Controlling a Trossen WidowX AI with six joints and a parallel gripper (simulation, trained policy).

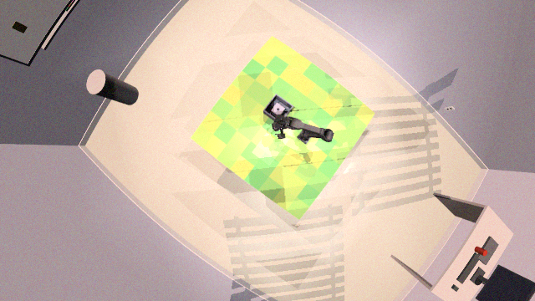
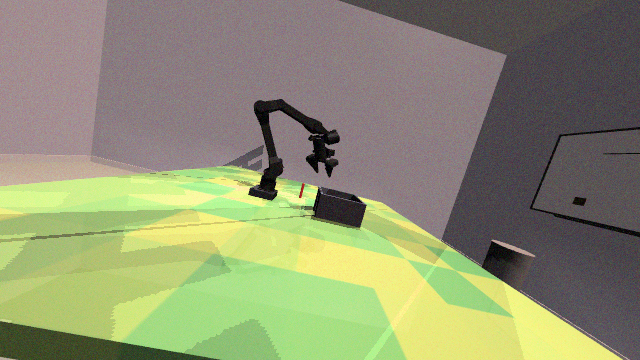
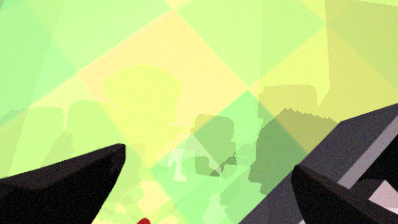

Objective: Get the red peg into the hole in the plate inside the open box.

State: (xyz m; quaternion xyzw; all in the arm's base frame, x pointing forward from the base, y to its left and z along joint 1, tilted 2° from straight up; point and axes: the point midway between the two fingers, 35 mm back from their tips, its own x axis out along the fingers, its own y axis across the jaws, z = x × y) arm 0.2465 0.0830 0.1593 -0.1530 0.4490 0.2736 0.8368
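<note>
Right now my gripper tip is 90 mm past the red peg and 110 mm above it. Round my gripper tip: dark box 60 mm ahead, 180 mm to the right, 120 mm below; pale plate 60 mm ahead, 180 mm to the right, 100 mm below.
</note>
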